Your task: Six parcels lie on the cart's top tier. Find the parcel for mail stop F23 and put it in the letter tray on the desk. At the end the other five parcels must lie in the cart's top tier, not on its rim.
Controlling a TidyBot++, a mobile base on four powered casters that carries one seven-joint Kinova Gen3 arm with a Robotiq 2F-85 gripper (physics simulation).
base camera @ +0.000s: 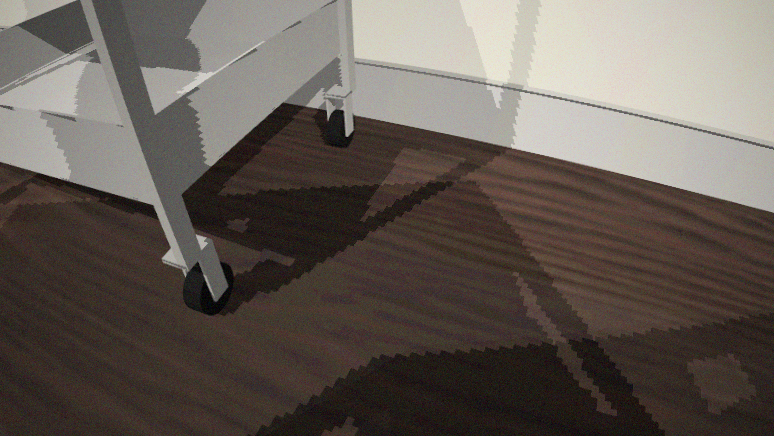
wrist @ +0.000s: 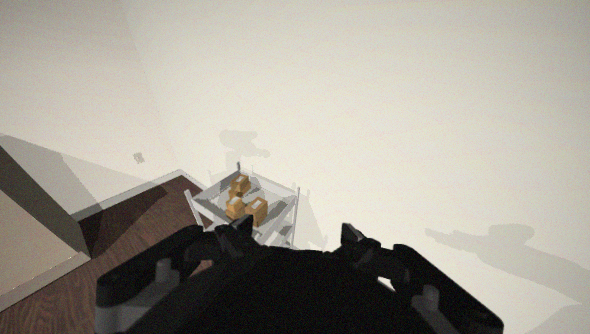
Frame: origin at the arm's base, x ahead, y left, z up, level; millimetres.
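Where they show: gripper, fingertip midpoint: (wrist: 296, 228).
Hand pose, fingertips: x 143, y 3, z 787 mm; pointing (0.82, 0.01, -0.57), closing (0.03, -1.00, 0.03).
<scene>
Things, the pixels of their top centre, and the offset from my fingertips. "*": a spot on its surface instead. Level surfaces: height alone.
- rear parcel, top centre: (wrist: 239, 179) dx +565, dy +342, dz -418 mm
- front left parcel, top centre: (wrist: 233, 200) dx +406, dy +304, dz -420 mm
- front right parcel, top centre: (wrist: 256, 204) dx +401, dy +192, dz -420 mm
- caster, surface spot: (base camera: 208, 288) * dx +238, dy +133, dz -1146 mm
- dark wood floor, surface height: dz -1183 mm
The white cart (base camera: 141, 124) (wrist: 298, 212) stands near the wall, at the left in the base camera view and below the centre in the wrist view. Brown box parcels lie on its top tier: a rear parcel (wrist: 240, 183), a front left parcel (wrist: 235, 207) and a front right parcel (wrist: 257, 210). Pale labels show on their tops, too small to read. Part of another parcel shows behind the front left one; the rest cannot be made out. My gripper (wrist: 296, 228) is open and empty, away from the cart, its left fingertip overlapping the cart's near edge in view. The desk and letter tray do not show.
A white baseboard (base camera: 433, 102) runs along the wall behind and right of the cart. The cart's near caster (base camera: 208, 288) stands on the dark wood floor (base camera: 324, 324). A large beige panel (wrist: 30, 240) stands at the far left in the wrist view, with a wall outlet (wrist: 138, 158) beyond it.
</scene>
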